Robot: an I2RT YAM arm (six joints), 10 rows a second.
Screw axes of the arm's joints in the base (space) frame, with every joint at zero. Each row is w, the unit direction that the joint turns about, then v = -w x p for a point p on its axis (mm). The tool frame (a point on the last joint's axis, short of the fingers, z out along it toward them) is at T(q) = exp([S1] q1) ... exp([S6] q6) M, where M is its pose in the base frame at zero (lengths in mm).
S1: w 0 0 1 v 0.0 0.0 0.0
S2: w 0 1 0 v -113.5 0.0 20.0
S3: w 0 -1 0 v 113.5 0.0 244.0
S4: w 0 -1 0 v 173.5 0.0 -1.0
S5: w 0 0 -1 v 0.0 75.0 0.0
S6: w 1 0 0 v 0.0 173.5 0.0
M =
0 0 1 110.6
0 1 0 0.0
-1 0 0 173.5
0 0 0 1
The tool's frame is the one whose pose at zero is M.
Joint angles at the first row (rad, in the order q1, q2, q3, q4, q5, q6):
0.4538, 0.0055, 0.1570, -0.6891, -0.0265, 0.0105
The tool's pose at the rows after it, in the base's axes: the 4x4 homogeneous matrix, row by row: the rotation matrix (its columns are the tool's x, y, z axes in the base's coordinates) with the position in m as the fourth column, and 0 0 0 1 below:
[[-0.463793, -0.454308, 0.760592, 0.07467], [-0.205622, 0.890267, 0.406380, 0.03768], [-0.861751, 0.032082, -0.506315, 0.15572], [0, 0, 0, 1]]
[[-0.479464, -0.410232, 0.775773, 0.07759], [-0.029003, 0.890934, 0.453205, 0.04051], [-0.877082, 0.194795, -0.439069, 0.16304], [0, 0, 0, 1]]
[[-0.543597, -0.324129, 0.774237, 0.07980], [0.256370, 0.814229, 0.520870, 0.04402], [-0.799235, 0.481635, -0.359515, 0.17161], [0, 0, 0, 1]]
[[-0.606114, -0.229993, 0.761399, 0.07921], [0.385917, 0.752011, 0.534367, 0.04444], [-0.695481, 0.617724, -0.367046, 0.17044], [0, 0, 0, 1]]
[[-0.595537, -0.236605, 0.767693, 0.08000], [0.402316, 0.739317, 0.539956, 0.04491], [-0.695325, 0.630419, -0.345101, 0.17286], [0, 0, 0, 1]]
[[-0.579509, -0.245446, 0.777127, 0.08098], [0.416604, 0.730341, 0.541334, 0.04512], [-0.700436, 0.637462, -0.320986, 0.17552], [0, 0, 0, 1]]
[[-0.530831, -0.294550, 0.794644, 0.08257], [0.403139, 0.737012, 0.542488, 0.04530], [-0.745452, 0.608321, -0.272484, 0.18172], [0, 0, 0, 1]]
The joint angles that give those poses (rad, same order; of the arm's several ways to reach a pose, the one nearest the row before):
0.4538, 0.0055, 0.1570, -0.6826, -0.0318, 0.0185
0.4538, 0.0056, 0.1570, -0.6071, -0.0673, 0.1856
0.4538, 0.0056, 0.1570, -0.5224, -0.1291, 0.4923
0.4538, 0.0055, 0.1558, -0.5305, -0.1470, 0.6678
0.4538, 0.0055, 0.1558, -0.5068, -0.1493, 0.6811
0.4514, 0.0055, 0.1558, -0.4809, -0.1486, 0.6876
0.4465, 0.0067, 0.1593, -0.4316, -0.1467, 0.6426

